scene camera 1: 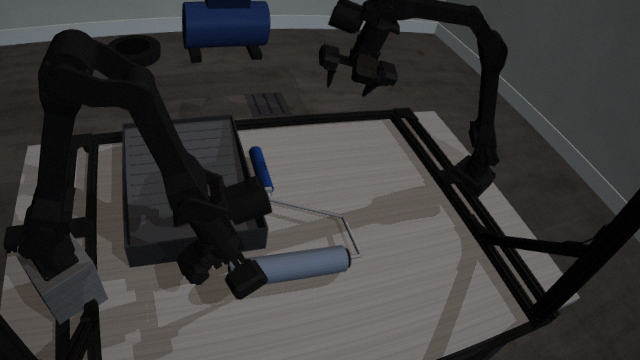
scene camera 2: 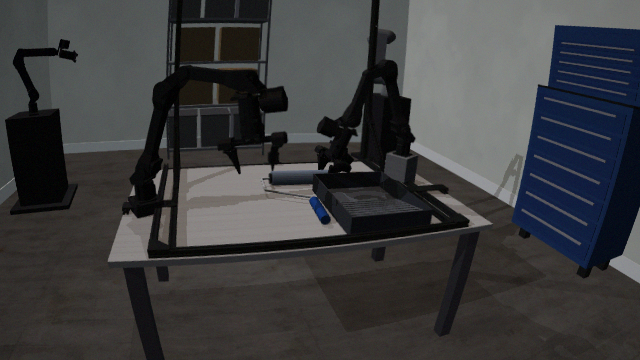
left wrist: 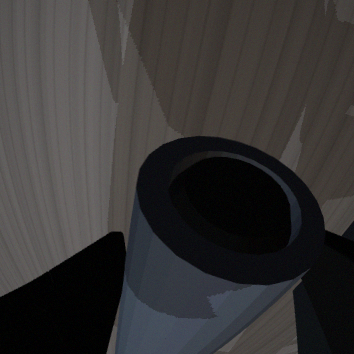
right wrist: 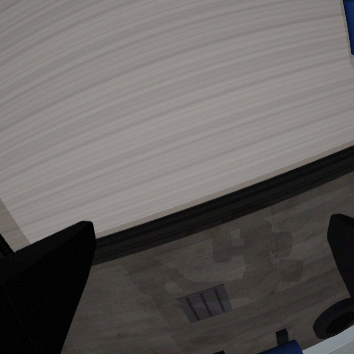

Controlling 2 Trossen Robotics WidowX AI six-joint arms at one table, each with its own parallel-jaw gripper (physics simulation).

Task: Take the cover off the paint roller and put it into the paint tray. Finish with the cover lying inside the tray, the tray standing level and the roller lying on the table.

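Places are measured from the left arm's base along level axes (x back, y up, z left), in metres.
Pixels of known places: left gripper, fingertip midpoint: (left wrist: pixel 210 240); right gripper, fingertip midpoint: (scene camera 1: pixel 345 91) (scene camera 2: pixel 256 172) (right wrist: pixel 214 231); left arm's base, link origin: (scene camera 1: pixel 54 259) (scene camera 2: pixel 402 154); right arm's base, link origin: (scene camera 1: pixel 474 171) (scene camera 2: pixel 145 198).
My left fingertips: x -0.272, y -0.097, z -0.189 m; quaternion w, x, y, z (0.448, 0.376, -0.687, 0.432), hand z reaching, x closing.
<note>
Ahead of a thing's pixels: the offset from my left fingertips to its top centre. "spot": to the spot under its first point.
The light blue-grey cover {dz -0.048, dx -0.073, dy +0.033 m} (scene camera 1: pixel 307 263) (scene camera 2: pixel 295 177) (left wrist: pixel 165 327) lies on the table, its far end at the roller's wire frame {spot: dz +0.030, dx -0.218, dy +0.003 m} (scene camera 1: pixel 306 208) (scene camera 2: pixel 287 194); its open end faces the left wrist camera, dark inside. The roller's blue handle {spot: dz +0.177, dx -0.224, dy +0.013 m} (scene camera 1: pixel 261 168) (scene camera 2: pixel 320 210) (right wrist: pixel 350 30) lies beside the tray. The dark paint tray {dz +0.259, dx -0.067, dy +0.043 m} (scene camera 1: pixel 150 255) (scene camera 2: pixel 390 220) stands level. My left gripper (scene camera 1: pixel 226 267) (scene camera 2: pixel 331 163) (left wrist: pixel 210 240) is shut on the cover near its open end. My right gripper (scene camera 1: pixel 347 89) (scene camera 2: pixel 256 170) (right wrist: pixel 214 231) is open and empty, high above the table's level.
Black rails (scene camera 1: pixel 320 119) (scene camera 2: pixel 300 245) (right wrist: pixel 225 205) run along the table's edges. A grey block (scene camera 1: pixel 70 287) (scene camera 2: pixel 400 170) bears the left arm's base. The left arm reaches over the tray in scene camera 1. A blue tank (scene camera 1: pixel 226 25) stands on the floor beyond the table.
</note>
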